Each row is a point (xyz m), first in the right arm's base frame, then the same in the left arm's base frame.
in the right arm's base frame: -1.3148 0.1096 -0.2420
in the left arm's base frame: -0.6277 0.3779 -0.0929
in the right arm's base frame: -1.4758 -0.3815 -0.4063
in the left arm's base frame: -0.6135 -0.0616 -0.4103
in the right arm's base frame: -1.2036 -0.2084 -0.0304
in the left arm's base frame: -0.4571 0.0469 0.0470
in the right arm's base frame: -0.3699 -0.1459 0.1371
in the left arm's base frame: 0.2911 0.2543 0.3994
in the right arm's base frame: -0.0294 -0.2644 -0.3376
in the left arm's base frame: 0.7116 0.3752 -0.0054
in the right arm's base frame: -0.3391 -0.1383 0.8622
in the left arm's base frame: 0.2212 0.0438 1.0905
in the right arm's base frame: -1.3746 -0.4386 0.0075
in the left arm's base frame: -0.5562 -0.2179 -0.0141
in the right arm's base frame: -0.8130 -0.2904 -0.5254
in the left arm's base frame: 0.0028 0.2197 -0.3567
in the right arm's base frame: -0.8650 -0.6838 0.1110
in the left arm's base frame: -0.0155 -0.3520 0.1284
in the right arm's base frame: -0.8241 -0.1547 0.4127
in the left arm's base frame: -0.1729 0.0507 0.5593
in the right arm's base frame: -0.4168 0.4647 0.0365
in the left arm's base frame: 0.0804 0.8355 0.4542
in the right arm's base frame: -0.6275 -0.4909 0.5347
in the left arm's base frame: 0.0959 -0.2486 0.6284
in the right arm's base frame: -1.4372 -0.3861 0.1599
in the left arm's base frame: -0.6512 -0.2321 0.1297
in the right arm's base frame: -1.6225 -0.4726 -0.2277
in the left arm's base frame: -0.7493 -0.2363 -0.2974
